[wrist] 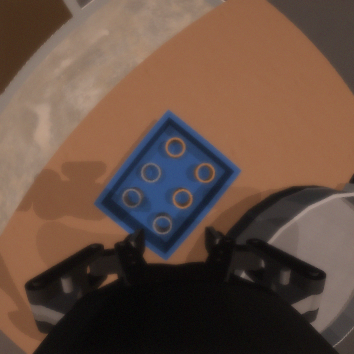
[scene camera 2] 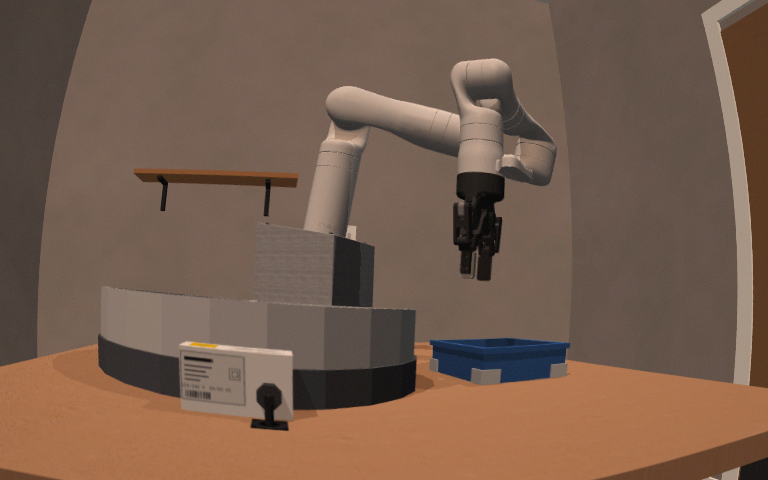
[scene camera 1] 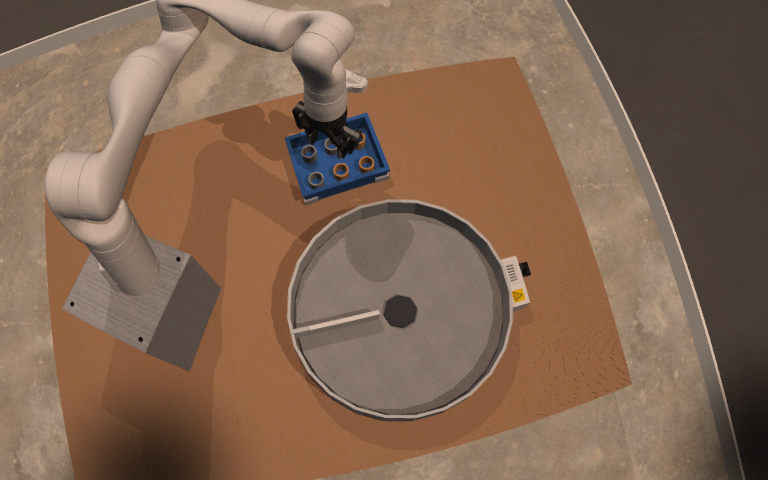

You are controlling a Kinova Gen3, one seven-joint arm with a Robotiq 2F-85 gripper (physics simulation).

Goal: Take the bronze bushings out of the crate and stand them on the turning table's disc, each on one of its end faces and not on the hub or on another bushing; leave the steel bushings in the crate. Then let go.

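Where they show: gripper, fingertip midpoint: (wrist: 174, 237) (scene camera 2: 475, 279) (scene camera 1: 327, 148); arm's base, link origin: (scene camera 2: 324, 235) (scene camera 1: 137, 271).
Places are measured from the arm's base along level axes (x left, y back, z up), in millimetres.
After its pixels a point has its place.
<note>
Three bronze bushings, the first (scene camera 1: 363, 140) @(x 229, y -484, z -217 mm) (wrist: 175, 156) @(x 228, y -462, z -216 mm), second (scene camera 1: 366, 170) @(x 160, y -470, z -221 mm) (wrist: 205, 182) @(x 164, y -464, z -216 mm) and third (scene camera 1: 340, 177) @(x 159, y -413, z -220 mm) (wrist: 182, 208) @(x 164, y -408, z -216 mm), stand upright in the blue crate (scene camera 1: 345, 186) @(x 137, y -418, z -222 mm) (scene camera 2: 526, 362) @(x 209, y -507, z -220 mm) (wrist: 203, 215) @(x 135, y -422, z -196 mm). Three steel bushings, one (scene camera 1: 329, 152) @(x 229, y -407, z -230 mm) (wrist: 150, 182) @(x 231, y -405, z -216 mm), another (scene camera 1: 308, 160) @(x 223, y -358, z -228 mm) (wrist: 132, 207) @(x 227, y -354, z -216 mm) and a third (scene camera 1: 316, 186) @(x 155, y -360, z -221 mm) (wrist: 162, 233) @(x 160, y -352, z -216 mm), stand there too. In scene camera 1 the gripper partly hides the first bronze and first steel ones. My gripper (scene camera 1: 328, 147) @(x 173, y -396, z -102 mm) (scene camera 2: 475, 276) @(x 173, y -396, z -102 mm) (wrist: 174, 237) @(x 173, y -396, z -102 mm) is partly open, empty, pointing down well above the crate. The grey disc (scene camera 1: 447, 350) @(x -253, y -506, z -194 mm) with its dark hub (scene camera 1: 400, 311) @(x -154, y -443, z -186 mm) carries no bushing.
A raised wall (scene camera 1: 290, 300) @(x -85, y -250, z -147 mm) (scene camera 2: 294, 339) @(x -111, y -648, z -178 mm) rings the disc. A pale bar (scene camera 1: 339, 320) @(x -146, y -327, z -147 mm) reaches from this wall almost to the hub. A white box (scene camera 1: 512, 277) @(x -156, y -675, z -188 mm) (scene camera 2: 158, 348) @(x -248, y -632, z -201 mm) stands outside the wall. The arm's grey base block (scene camera 1: 186, 311) @(x -65, y -55, z -99 mm) (scene camera 2: 294, 266) @(x -65, y -54, z -73 mm) stands beside the turning table.
</note>
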